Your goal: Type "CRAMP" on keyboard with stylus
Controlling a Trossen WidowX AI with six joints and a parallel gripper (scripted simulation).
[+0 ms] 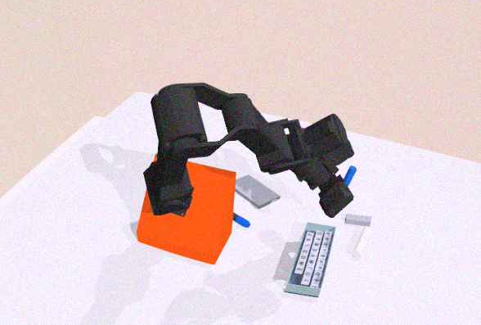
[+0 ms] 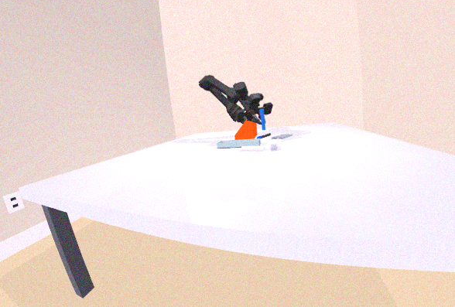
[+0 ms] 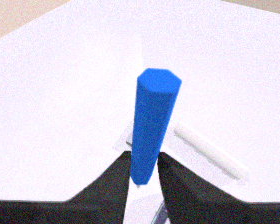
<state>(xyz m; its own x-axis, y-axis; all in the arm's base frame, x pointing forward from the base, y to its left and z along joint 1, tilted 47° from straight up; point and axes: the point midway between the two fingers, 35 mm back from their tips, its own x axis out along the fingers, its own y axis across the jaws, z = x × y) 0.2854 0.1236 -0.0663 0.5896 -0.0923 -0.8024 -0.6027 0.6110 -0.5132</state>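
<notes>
Right now the white stick is 90 mm below my gripper tip, 80 mm ahead of it and 40 mm to the right of it. Round my gripper tip: grey block: 100 mm below, 60 mm ahead, 40 mm to the left; blue stylus: 20 mm below; blue pen: 220 mm behind, 90 mm below, 50 mm to the right.
</notes>
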